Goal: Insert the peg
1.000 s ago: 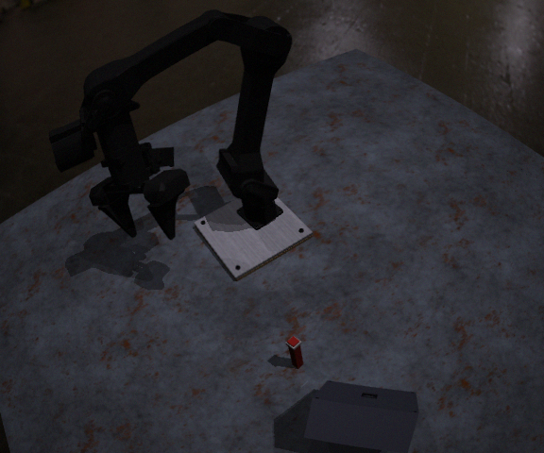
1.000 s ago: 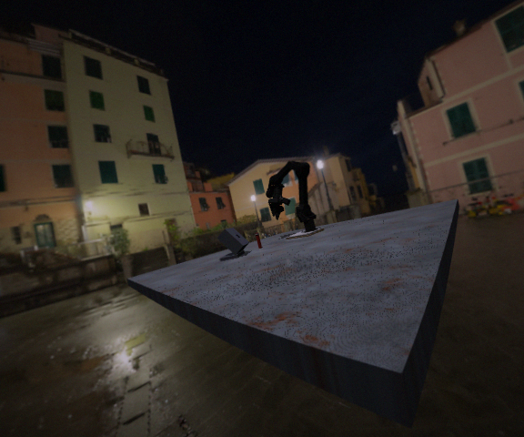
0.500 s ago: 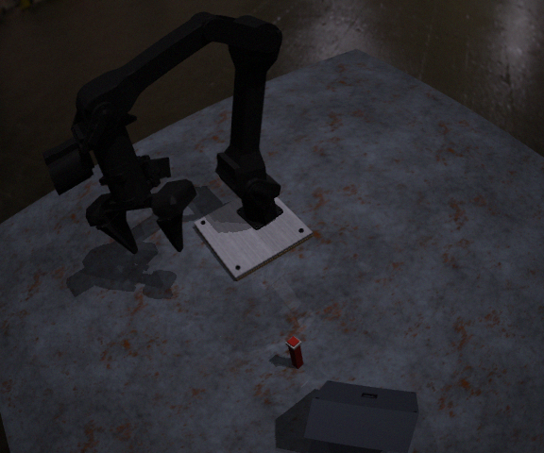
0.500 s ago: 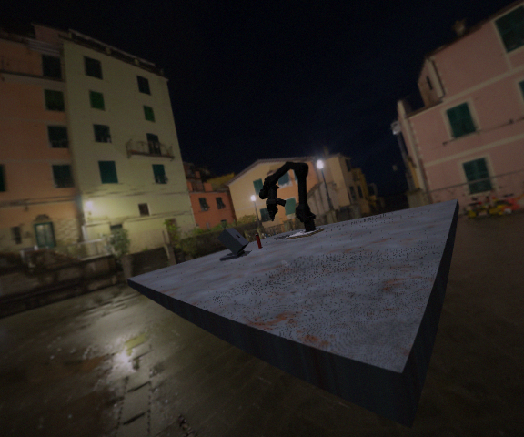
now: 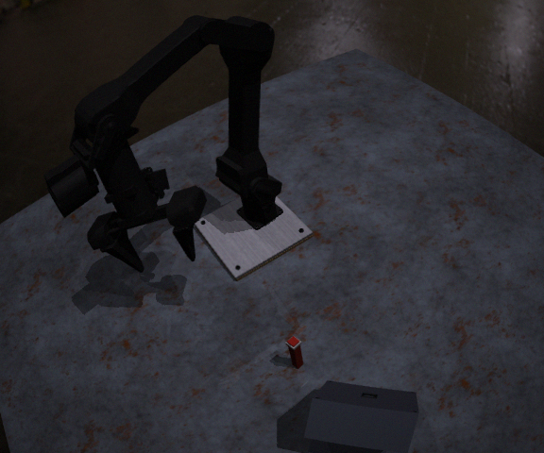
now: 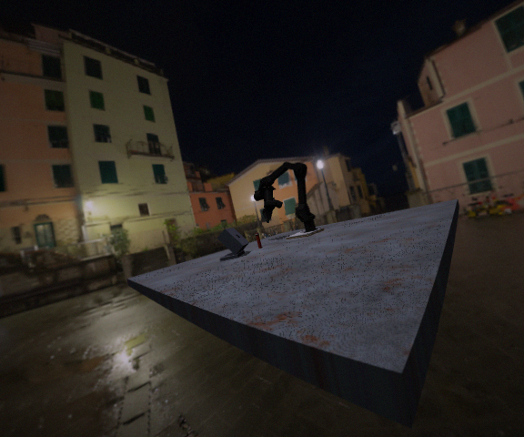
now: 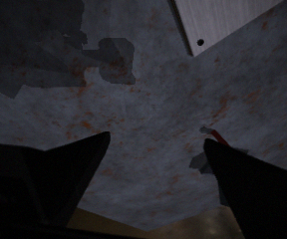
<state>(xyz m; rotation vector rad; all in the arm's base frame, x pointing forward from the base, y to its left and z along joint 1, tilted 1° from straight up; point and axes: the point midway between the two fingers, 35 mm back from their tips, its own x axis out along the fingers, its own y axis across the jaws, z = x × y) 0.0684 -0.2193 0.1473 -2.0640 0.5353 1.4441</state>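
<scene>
My gripper tip is 200 mm short of the red square-sided peg, 70 mm to the right of it and 70 mm above it. Also, from my gripper tip: grey sloped panel 350 mm ahead, 60 mm to the left, 50 mm below.
</scene>
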